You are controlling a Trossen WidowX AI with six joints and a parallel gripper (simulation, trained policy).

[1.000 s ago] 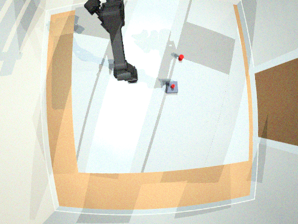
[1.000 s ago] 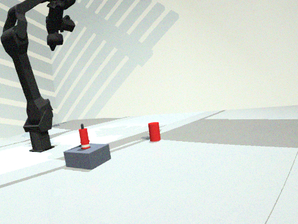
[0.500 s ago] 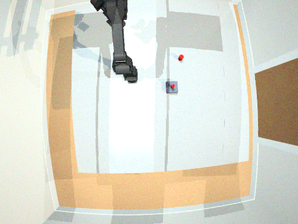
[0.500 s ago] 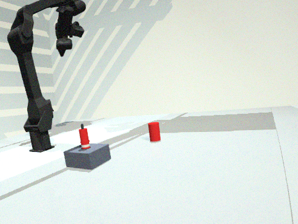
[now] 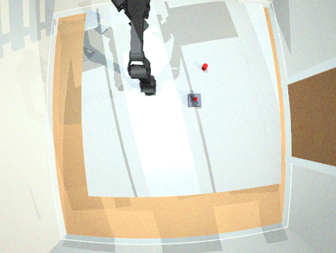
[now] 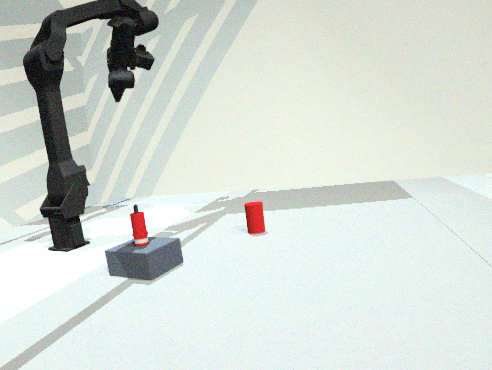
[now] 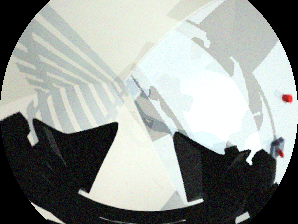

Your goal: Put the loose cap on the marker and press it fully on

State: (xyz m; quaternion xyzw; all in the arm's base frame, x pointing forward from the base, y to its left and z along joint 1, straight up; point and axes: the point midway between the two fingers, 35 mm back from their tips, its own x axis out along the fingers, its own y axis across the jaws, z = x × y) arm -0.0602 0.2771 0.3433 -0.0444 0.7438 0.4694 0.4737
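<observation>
The red cap lies 420 mm ahead of my gripper tip, 160 mm to the right of it and 290 mm below it. Round my gripper tip: grey holder block 340 mm ahead, 370 mm to the right, 300 mm below.
</observation>
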